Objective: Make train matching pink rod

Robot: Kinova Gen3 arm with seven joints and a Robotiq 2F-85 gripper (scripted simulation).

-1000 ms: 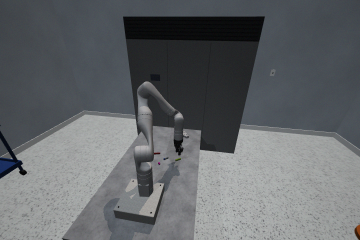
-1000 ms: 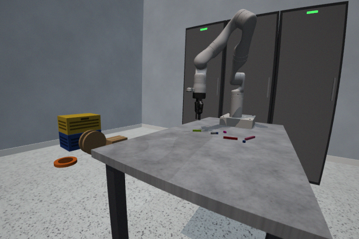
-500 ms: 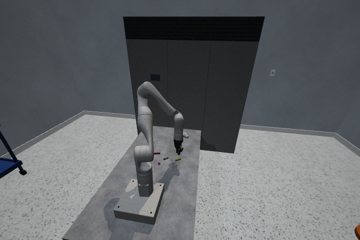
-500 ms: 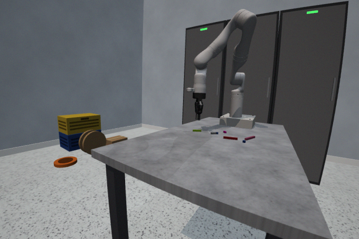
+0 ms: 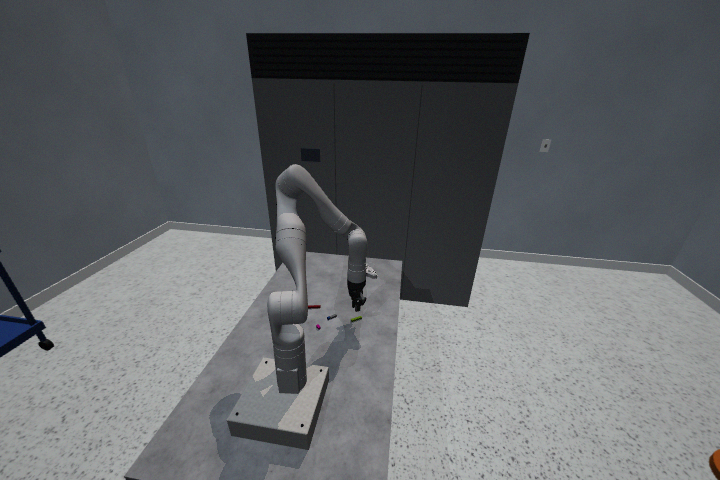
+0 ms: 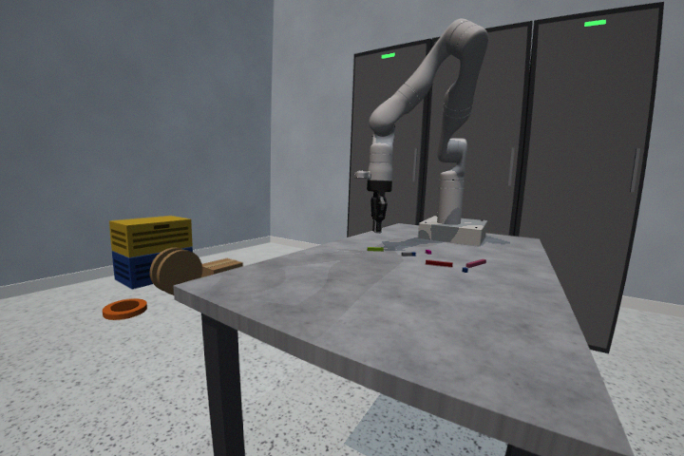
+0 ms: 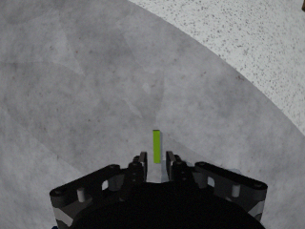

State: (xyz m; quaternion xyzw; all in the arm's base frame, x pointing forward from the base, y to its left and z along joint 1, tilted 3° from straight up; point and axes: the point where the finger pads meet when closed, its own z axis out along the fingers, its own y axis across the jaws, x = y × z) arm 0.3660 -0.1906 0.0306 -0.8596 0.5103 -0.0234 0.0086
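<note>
My gripper is now 7 cm above the lime rod. Also, from my hand: magenta rod 16 cm to the left, 7 cm below, 6 cm behind; then red rod 20 cm to the left, 7 cm below, 7 cm ahead; then grey rod 10 cm to the left, 7 cm below, 1 cm ahead.
</note>
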